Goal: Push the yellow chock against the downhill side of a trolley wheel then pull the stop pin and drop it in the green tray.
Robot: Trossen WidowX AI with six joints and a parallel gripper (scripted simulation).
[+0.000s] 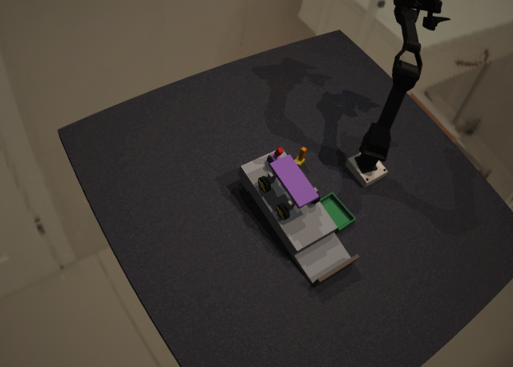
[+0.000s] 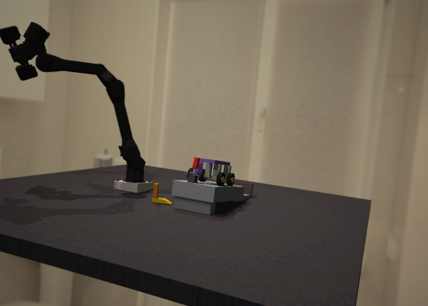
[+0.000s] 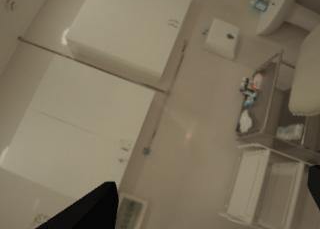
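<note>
My gripper tip is now 630 mm short of the yellow chock, 190 mm to the right of it and 450 mm above it. Round my gripper tip: purple trolley (740 mm ahead, 320 mm to the left, 360 mm below); then red-headed stop pin (740 mm ahead, 220 mm to the left, 340 mm below); then green tray (590 mm ahead, 390 mm to the left, 480 mm below).
</note>
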